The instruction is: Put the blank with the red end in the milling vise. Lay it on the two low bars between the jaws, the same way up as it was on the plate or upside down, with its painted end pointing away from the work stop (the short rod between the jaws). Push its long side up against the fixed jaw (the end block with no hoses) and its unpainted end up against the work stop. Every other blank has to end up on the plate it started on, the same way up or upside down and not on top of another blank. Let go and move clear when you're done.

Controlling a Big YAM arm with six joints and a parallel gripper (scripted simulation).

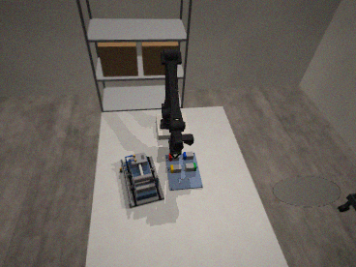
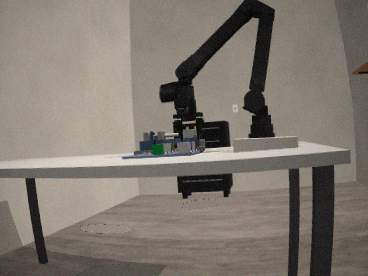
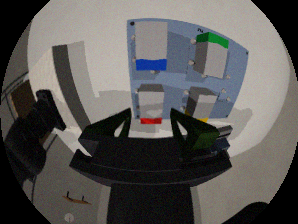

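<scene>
Right now my hand is 3 cm above the red-ended blank. The rest, counted from my hand: yellow-ended blank: 9 cm ahead, 1 cm to the left, 3 cm below; blue-ended blank: 1 cm behind, 9 cm to the left, 3 cm below; blue plate: 8 cm ahead, 6 cm to the left, 5 cm below.
</scene>
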